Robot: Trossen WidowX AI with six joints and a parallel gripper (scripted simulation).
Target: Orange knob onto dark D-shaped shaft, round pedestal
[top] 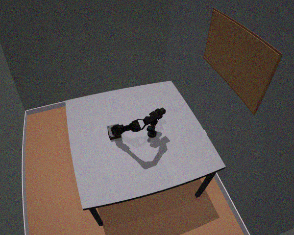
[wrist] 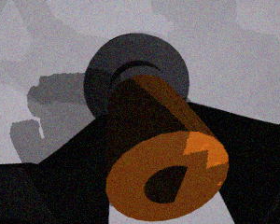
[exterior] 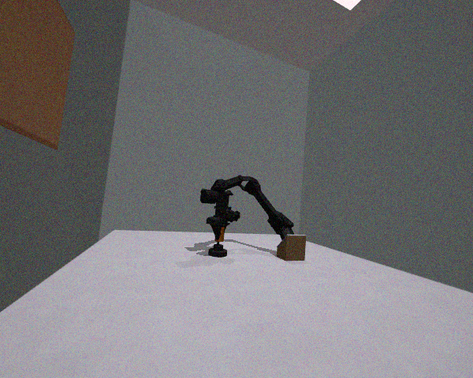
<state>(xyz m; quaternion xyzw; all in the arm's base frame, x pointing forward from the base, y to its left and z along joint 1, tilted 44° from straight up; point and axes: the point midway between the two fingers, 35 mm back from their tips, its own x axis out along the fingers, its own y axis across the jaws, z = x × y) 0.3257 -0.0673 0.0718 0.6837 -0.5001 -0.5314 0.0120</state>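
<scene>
My gripper tip is now 2 cm below the orange knob. The rest, counted from my gripper tip: pedestal (4 cm below).
</scene>
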